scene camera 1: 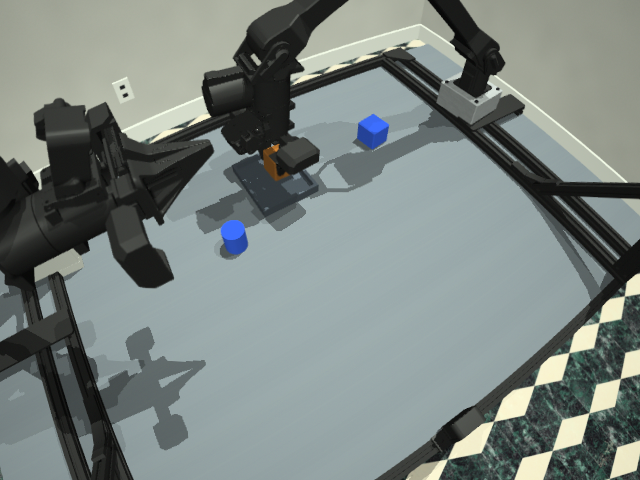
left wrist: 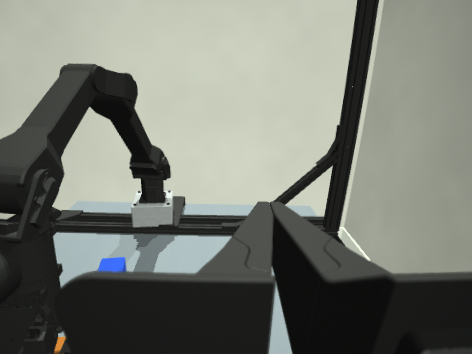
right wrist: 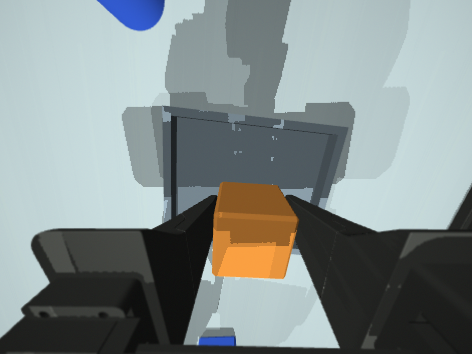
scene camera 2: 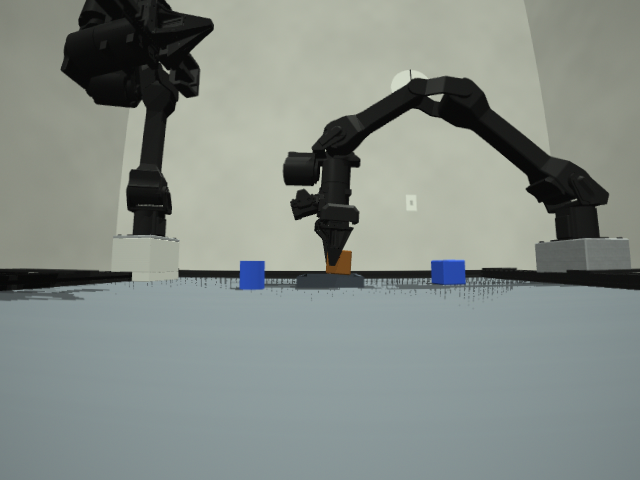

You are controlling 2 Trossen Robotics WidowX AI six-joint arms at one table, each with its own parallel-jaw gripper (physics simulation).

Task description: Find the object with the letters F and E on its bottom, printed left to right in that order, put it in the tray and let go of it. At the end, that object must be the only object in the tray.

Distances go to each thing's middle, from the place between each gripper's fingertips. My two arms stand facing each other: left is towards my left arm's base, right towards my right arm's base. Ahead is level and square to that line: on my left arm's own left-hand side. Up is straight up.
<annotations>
Right now the cube [right wrist: 254, 229] is 20 mm to the right of my right hand and 10 mm above it. Round my right hand: blue cylinder [scene camera 2: 252, 273] (110 mm to the left, 110 mm behind, 10 mm below); grey tray [scene camera 1: 270, 196] (30 mm below).
Right now my left hand is 33 cm above the blue cylinder, 13 cm short of it and 1 cm to the left of it. Round my left hand: cube: 31 cm below, 24 cm ahead, 14 cm to the right; then grey tray: 34 cm below, 23 cm ahead, 12 cm to the right.
</annotations>
